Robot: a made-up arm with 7 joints. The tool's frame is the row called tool.
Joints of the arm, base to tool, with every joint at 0 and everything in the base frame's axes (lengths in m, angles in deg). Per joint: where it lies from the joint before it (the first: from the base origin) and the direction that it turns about. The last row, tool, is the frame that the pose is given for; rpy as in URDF.
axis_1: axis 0 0 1 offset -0.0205 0.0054 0.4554
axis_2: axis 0 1 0 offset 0.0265 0.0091 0.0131
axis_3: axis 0 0 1 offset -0.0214 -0.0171 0.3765
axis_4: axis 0 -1 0 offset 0.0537 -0.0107 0.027
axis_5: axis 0 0 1 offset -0.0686 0.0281 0.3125
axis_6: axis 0 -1 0 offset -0.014 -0.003 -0.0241
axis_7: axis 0 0 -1 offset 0.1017 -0.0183 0.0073
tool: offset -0.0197 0.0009 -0.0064 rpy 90 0 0
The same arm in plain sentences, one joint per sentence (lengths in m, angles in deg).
The arm has seven revolute joints in a row. What follows holds with every joint at zero, and every direction is one of the base frame's.
Joint 1 is mounted 0.0205 m along -x and 0.0054 m along +y and 0.4554 m along +z from the base frame's origin and turns about +z.
Joint 2 is mounted 0.0265 m along +x and 0.0091 m along +y and 0.0131 m along +z from joint 1 and turns about +y.
Joint 3 is mounted 0.0214 m along -x and 0.0171 m along -y and 0.3765 m along +z from joint 2 and turns about +z.
Joint 4 is mounted 0.0537 m along +x and 0.0107 m along -y and 0.0270 m along +z from joint 3 and turns about -y.
Joint 5 is mounted 0.0686 m along -x and 0.0281 m along +y and 0.3125 m along +z from joint 4 and turns about +z.
Joint 6 is mounted 0.0140 m along -x and 0.0030 m along -y and 0.0241 m along -z from joint 5 and turns about -y.
Joint 7 is mounted 0.1017 m along +x and 0.0183 m along -y and 0.0073 m along +z from joint 6 and turns about -z.
The tool frame, which is the frame that the pose is given for, is mounted 0.0197 m along -x and 0.0009 m along +y and 0.0064 m along -z from joint 7; its axes are the base frame's turned by roll 90.00, pitch 0.00 and yaw 0.00 deg (as in URDF: about the fixed x, then y, then z).

